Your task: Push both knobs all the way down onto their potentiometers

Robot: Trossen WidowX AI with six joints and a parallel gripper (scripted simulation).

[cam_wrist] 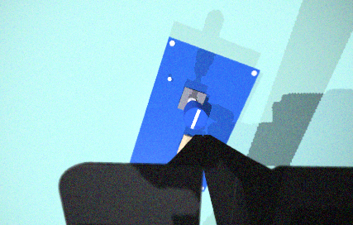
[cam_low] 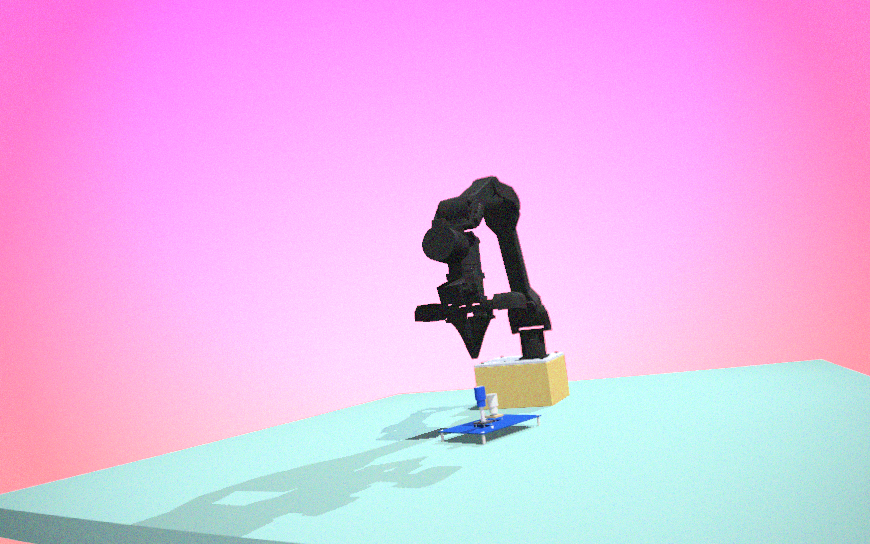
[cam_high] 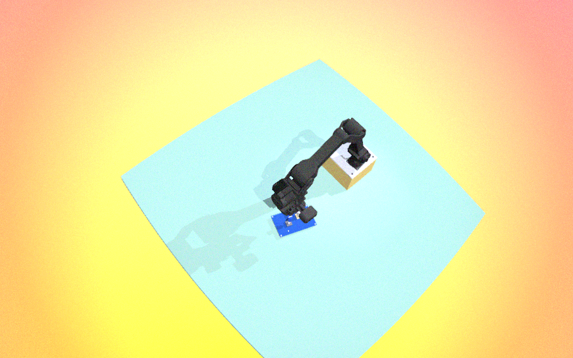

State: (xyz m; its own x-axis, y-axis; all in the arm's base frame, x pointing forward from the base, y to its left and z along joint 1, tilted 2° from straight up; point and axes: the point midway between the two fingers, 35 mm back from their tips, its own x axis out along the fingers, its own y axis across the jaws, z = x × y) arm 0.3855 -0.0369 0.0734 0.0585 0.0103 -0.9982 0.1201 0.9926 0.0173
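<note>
The blue knob lies 6 cm below my gripper tip. Round my gripper tip: white knob (8 cm below, 5 cm behind, 1 cm to the left).
</note>
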